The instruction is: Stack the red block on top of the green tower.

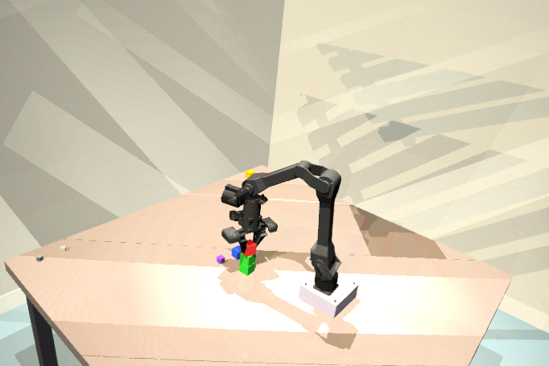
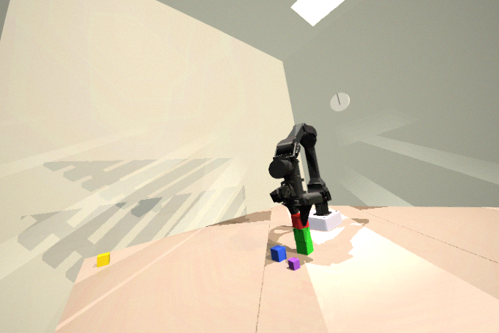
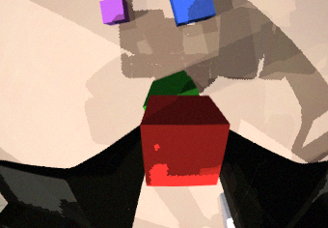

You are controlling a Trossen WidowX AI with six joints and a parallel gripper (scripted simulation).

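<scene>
Right now my gripper tip is 1 cm below the red block. The rest, counted from my gripper tip: yellow block (46 cm ahead, 60 cm to the right, 7 cm below); then small purple block (10 cm ahead, 2 cm to the left, 7 cm below); then blue block (8 cm ahead, 4 cm to the right, 7 cm below).
</scene>
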